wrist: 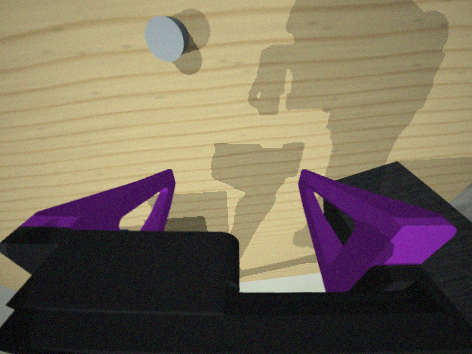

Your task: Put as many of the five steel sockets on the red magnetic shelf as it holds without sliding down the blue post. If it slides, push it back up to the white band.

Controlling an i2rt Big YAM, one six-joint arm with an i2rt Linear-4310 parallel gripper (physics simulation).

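Frame: origin at the arm's base, x ahead, y left, z up, level; centimetres.
Seen in the pictures: gripper, fingertip midpoint: (pixel 236 176).
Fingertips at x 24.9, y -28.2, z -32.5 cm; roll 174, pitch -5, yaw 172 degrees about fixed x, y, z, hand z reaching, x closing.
A point is followed by its place in that frame.
One steel socket (pixel 165 39) @(x 29.2, y -36.5, z -42.0 cm) stands upright on the wooden table (pixel 75 125) @(x 45.4, y -29.5, z -46.0 cm), at the upper left of the wrist view, with its round light-grey top facing the camera and a shadow to its right. My gripper (pixel 236 176) @(x 24.9, y -28.2, z -32.5 cm) is open, with its two purple fingers wide apart and no object between them. The socket is beyond the fingertips and nearer the left finger's side, well apart from both. The red magnetic shelf, the blue post and its white band do not show in this view. My gripper's black body hides the bottom of the view.
A black block or slab (pixel 400 182) @(x -2.3, y -12.8, z -41.4 cm) is partly visible at the right, behind the right finger. A pale grey surface (pixel 282 284) shows beyond the table's edge, low between the fingers. Large shadows, some arm-shaped, fall across the middle and right of the table.
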